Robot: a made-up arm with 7 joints.
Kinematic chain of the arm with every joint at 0, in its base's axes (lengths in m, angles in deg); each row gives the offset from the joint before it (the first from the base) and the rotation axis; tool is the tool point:
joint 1: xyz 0 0 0.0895 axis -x
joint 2: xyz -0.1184 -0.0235 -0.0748 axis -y
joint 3: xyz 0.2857 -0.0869 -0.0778 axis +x
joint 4: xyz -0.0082 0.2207 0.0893 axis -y
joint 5: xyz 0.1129 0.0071 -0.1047 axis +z
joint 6: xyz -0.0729 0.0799 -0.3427 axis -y
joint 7: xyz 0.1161 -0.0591 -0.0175 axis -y
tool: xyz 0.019 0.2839 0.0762
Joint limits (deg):
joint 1: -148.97..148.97
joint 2: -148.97..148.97
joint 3: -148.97..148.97
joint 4: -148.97..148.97
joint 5: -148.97..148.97
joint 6: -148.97..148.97
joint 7: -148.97..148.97
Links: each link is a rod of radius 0.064 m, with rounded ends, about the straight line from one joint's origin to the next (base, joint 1, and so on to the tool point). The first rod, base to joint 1, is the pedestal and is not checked.
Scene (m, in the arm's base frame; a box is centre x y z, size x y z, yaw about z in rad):
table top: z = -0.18
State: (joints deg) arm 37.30 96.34 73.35 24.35 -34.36 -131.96 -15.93
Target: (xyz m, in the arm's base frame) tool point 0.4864 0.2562 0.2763
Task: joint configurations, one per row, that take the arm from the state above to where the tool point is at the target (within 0.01 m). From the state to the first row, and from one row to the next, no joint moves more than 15 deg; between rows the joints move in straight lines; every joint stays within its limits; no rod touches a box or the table.
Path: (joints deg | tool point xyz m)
1: 31.92 96.59 59.83 22.07 -24.38 -134.67 -17.18 | -0.3854 0.7194 0.2250
2: 26.54 96.83 46.31 19.80 -14.41 -137.37 -18.43 | -0.1944 0.7350 0.2058
3: 21.16 97.08 32.79 17.52 -4.43 -140.08 -19.68 | 0.0127 0.6998 0.2180
4: 15.77 97.32 19.28 15.24 5.54 -142.78 -20.93 | 0.2104 0.6042 0.2466
5: 10.39 97.57 5.76 12.96 15.52 -145.49 -22.18 | 0.3747 0.4513 0.2720
6: 5.01 97.81 -7.76 10.69 25.49 -148.19 -23.43 | 0.4864 0.2562 0.2763

